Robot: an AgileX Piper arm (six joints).
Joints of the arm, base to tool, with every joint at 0 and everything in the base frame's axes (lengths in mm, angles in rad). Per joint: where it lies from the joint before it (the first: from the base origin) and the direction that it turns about. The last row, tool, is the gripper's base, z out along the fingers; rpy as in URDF.
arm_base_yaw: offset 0 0 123 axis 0 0 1
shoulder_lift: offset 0 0 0 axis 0 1 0
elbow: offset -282.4 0 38.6 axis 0 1 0
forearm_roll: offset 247.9 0 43.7 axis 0.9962 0 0.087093
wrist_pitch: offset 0 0 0 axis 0 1 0
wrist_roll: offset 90.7 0 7.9 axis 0.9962 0 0.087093
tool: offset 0 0 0 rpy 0 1.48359 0
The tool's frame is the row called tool.
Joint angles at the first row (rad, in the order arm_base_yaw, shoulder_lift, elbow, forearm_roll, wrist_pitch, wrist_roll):
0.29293 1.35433 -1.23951 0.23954 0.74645 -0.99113
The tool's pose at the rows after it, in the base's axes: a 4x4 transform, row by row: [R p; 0 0 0 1], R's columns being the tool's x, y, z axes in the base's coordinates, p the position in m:
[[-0.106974, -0.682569, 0.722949, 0.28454], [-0.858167, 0.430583, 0.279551, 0.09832], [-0.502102, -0.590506, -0.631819, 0.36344], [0, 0, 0, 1]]
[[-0.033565, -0.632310, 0.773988, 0.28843], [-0.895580, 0.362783, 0.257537, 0.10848], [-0.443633, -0.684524, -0.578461, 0.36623], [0, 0, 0, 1]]
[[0.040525, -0.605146, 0.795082, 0.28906], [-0.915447, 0.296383, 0.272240, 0.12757], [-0.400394, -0.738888, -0.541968, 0.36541], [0, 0, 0, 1]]
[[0.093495, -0.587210, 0.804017, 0.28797], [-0.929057, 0.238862, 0.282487, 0.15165], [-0.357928, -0.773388, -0.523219, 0.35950], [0, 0, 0, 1]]
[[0.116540, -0.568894, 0.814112, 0.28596], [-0.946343, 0.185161, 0.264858, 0.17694], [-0.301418, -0.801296, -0.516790, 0.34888], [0, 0, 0, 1]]
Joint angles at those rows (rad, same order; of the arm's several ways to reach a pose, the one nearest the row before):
0.32159 1.36195 -1.24199 0.06049 0.65258 -0.94417
0.37197 1.37358 -1.24451 -0.07595 0.57691 -0.90269
0.44296 1.39357 -1.24687 -0.19063 0.52409 -0.84719
0.53036 1.42535 -1.24747 -0.35094 0.49409 -0.72392
0.62501 1.46931 -1.24750 -0.57601 0.50089 -0.52885

